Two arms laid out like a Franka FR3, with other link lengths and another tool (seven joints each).
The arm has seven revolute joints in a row. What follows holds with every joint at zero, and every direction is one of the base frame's.
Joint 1 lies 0.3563 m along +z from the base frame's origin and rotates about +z.
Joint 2 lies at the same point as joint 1 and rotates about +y.
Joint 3 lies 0.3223 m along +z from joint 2 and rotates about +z.
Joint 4 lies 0.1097 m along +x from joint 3 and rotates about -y.
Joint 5 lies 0.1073 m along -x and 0.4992 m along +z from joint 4 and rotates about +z.
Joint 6 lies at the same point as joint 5 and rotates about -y.
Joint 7 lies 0.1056 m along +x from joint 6 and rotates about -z.
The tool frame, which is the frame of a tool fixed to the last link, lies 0.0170 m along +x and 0.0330 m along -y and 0.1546 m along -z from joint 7; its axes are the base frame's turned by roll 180.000, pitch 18.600 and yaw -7.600 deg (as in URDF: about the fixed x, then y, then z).
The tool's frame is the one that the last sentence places.
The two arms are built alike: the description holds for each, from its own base.
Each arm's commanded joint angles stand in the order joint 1, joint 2, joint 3, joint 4, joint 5, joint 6, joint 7.
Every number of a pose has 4 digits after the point.
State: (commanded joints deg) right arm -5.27 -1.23 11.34 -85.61 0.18 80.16 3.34; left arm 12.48 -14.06 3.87 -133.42 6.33 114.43 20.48
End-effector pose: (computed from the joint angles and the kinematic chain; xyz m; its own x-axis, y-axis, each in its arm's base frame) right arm 0.6976 0.0419 0.6732 0.9184 -0.0834 -0.3868 -0.0841 -0.9963 0.0151; left arm 0.5933 0.1459 0.3779 0.8777 -0.2200 -0.4258 -0.2562 -0.9662 -0.0290
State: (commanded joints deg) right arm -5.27 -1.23 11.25 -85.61 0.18 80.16 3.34; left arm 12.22 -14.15 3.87 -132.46 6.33 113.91 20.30
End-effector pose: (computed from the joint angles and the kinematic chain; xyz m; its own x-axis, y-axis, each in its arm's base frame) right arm 0.6977 0.0408 0.6732 0.9183 -0.0848 -0.3868 -0.0857 -0.9962 0.0151; left arm 0.5975 0.1446 0.3878 0.8814 -0.2189 -0.4186 -0.2563 -0.9660 -0.0344
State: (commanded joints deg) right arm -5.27 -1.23 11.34 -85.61 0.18 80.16 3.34; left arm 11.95 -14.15 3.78 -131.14 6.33 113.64 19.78
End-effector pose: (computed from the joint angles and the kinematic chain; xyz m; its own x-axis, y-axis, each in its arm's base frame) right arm 0.6976 0.0419 0.6732 0.9184 -0.0834 -0.3868 -0.0841 -0.9963 0.0151; left arm 0.6046 0.1429 0.4009 0.8896 -0.2132 -0.4040 -0.2522 -0.9666 -0.0452
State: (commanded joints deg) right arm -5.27 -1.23 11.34 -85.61 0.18 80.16 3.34; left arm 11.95 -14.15 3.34 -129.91 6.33 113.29 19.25
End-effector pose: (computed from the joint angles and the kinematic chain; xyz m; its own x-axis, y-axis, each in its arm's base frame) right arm 0.6976 0.0419 0.6732 0.9184 -0.0834 -0.3868 -0.0841 -0.9963 0.0151; left arm 0.6110 0.1401 0.4131 0.8961 -0.2081 -0.3920 -0.2489 -0.9669 -0.0556
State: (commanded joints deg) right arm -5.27 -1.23 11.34 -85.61 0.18 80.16 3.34; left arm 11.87 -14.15 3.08 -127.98 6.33 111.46 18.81
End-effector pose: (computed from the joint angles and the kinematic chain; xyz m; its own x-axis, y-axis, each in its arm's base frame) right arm 0.6976 0.0419 0.6732 0.9184 -0.0834 -0.3868 -0.0841 -0.9963 0.0151; left arm 0.6159 0.1384 0.4300 0.8979 -0.2022 -0.3911 -0.2439 -0.9680 -0.0594
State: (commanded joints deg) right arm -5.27 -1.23 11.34 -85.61 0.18 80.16 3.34; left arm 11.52 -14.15 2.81 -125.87 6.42 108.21 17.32
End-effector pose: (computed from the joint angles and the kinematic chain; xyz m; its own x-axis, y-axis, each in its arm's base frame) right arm 0.6976 0.0419 0.6732 0.9184 -0.0834 -0.3868 -0.0841 -0.9963 0.0151; left arm 0.6183 0.1335 0.4464 0.8945 -0.1835 -0.4078 -0.2254 -0.9726 -0.0569
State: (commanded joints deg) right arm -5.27 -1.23 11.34 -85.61 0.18 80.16 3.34; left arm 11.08 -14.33 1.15 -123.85 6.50 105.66 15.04
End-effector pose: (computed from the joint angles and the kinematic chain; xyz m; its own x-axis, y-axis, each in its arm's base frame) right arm 0.6976 0.0419 0.6732 0.9184 -0.0834 -0.3868 -0.0841 -0.9963 0.0151; left arm 0.6249 0.1124 0.4651 0.8940 -0.1715 -0.4139 -0.2180 -0.9736 -0.0674
